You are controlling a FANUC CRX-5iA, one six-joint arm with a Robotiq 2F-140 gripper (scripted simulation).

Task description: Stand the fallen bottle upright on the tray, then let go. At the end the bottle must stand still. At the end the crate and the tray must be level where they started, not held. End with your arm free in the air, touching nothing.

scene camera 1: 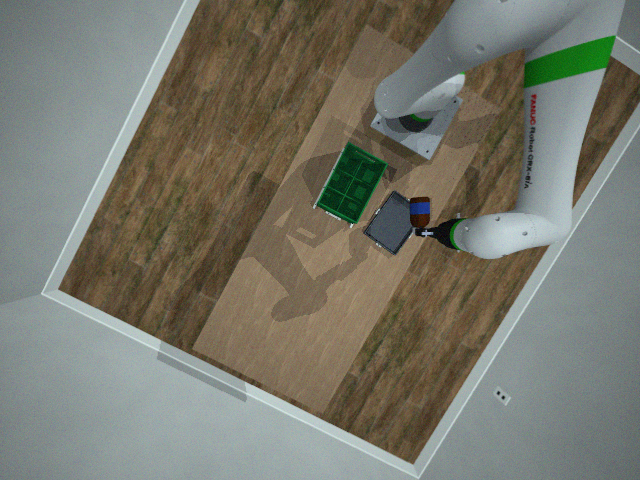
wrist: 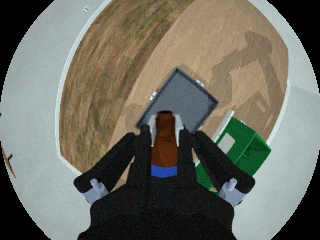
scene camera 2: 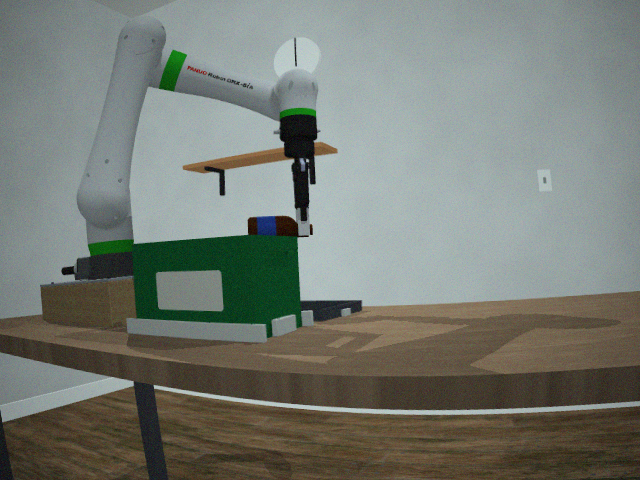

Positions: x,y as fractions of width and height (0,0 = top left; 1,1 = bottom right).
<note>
In view: the gripper (scene camera 2: 0.47,0.49), a bottle (scene camera 2: 0.42,0.47), a green crate (scene camera 2: 0.38,0.58) and a tray (scene camera 1: 0.61,0.47).
The bottle is seen too in the wrist view (wrist: 0.51,0.67). The green crate is seen too in scene camera 1 (scene camera 1: 0.56,0.37) and in the wrist view (wrist: 0.74,0.57). The tray shows as well in the wrist view (wrist: 0.57,0.39) and in scene camera 2 (scene camera 2: 0.50,0.65).
</note>
